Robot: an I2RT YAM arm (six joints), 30 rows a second.
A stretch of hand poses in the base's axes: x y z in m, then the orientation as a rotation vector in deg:
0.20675 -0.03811 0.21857 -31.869 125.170 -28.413
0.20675 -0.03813 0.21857 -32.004 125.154 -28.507
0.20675 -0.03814 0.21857 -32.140 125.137 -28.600
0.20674 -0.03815 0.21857 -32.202 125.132 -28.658
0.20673 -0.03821 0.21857 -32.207 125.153 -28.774
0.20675 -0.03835 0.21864 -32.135 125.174 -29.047
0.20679 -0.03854 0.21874 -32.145 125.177 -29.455
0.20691 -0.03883 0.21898 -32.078 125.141 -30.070
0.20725 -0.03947 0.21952 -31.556 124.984 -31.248
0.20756 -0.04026 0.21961 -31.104 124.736 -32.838
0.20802 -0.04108 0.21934 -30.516 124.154 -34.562
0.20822 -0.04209 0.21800 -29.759 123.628 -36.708
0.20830 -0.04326 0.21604 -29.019 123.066 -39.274
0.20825 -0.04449 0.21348 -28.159 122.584 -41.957
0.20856 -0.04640 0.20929 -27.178 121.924 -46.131
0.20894 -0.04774 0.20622 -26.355 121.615 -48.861
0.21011 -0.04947 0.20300 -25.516 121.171 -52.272
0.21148 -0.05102 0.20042 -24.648 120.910 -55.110
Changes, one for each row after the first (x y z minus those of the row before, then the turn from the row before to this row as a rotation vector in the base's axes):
0.00000 -0.00002 0.00000 -0.116 0.024 0.060
0.00000 -0.00001 0.00000 -0.116 0.023 0.061
-0.00001 -0.00001 0.00000 -0.064 0.013 0.021
-0.00001 -0.00006 0.00000 -0.085 0.017 -0.044
0.00002 -0.00014 0.00007 -0.171 -0.013 -0.149
0.00004 -0.00019 0.00010 -0.298 -0.008 -0.138
0.00012 -0.00029 0.00024 -0.420 -0.074 -0.249
0.00034 -0.00064 0.00054 -0.665 -0.343 -0.704
0.00031 -0.00079 0.00009 -0.991 -0.402 -0.778
0.00046 -0.00082 -0.00027 -1.054 -0.741 -0.808
0.00020 -0.00101 -0.00134 -1.302 -0.725 -1.096
0.00008 -0.00117 -0.00196 -1.620 -0.716 -1.239
-0.00005 -0.00123 -0.00256 -1.663 -0.644 -1.398
0.00031 -0.00191 -0.00419 -2.713 -0.714 -2.003
0.00038 -0.00134 -0.00307 -1.701 -0.376 -1.479
0.00117 -0.00173 -0.00322 -2.199 -0.391 -1.725
0.00137 -0.00155 -0.00258 -1.756 -0.251 -1.590

